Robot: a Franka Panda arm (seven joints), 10 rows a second.
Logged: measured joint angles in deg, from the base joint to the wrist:
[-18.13, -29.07, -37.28, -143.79, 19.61, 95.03, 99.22]
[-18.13, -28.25, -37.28, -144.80, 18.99, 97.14, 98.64]
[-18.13, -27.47, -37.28, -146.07, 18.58, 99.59, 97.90]
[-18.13, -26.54, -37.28, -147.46, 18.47, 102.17, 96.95]
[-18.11, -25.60, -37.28, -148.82, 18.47, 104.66, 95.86]
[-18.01, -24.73, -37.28, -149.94, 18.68, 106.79, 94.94]
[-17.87, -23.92, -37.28, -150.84, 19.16, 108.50, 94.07]
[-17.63, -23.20, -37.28, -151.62, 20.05, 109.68, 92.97]
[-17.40, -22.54, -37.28, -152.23, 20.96, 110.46, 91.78]
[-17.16, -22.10, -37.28, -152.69, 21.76, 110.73, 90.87]
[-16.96, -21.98, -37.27, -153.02, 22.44, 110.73, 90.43]
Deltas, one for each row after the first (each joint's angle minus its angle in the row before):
[0.00, 0.82, 0.00, -1.01, -0.62, 2.11, -0.58]
[0.00, 0.78, 0.00, -1.27, -0.41, 2.45, -0.74]
[0.00, 0.93, 0.00, -1.39, -0.11, 2.58, -0.95]
[0.02, 0.94, 0.00, -1.36, 0.00, 2.49, -1.09]
[0.10, 0.87, 0.00, -1.12, 0.21, 2.13, -0.92]
[0.14, 0.81, 0.00, -0.90, 0.48, 1.71, -0.87]
[0.24, 0.72, 0.00, -0.78, 0.89, 1.18, -1.10]
[0.23, 0.66, 0.00, -0.61, 0.91, 0.78, -1.19]
[0.24, 0.44, 0.00, -0.46, 0.80, 0.27, -0.91]
[0.20, 0.12, 0.01, -0.33, 0.68, 0.00, -0.44]

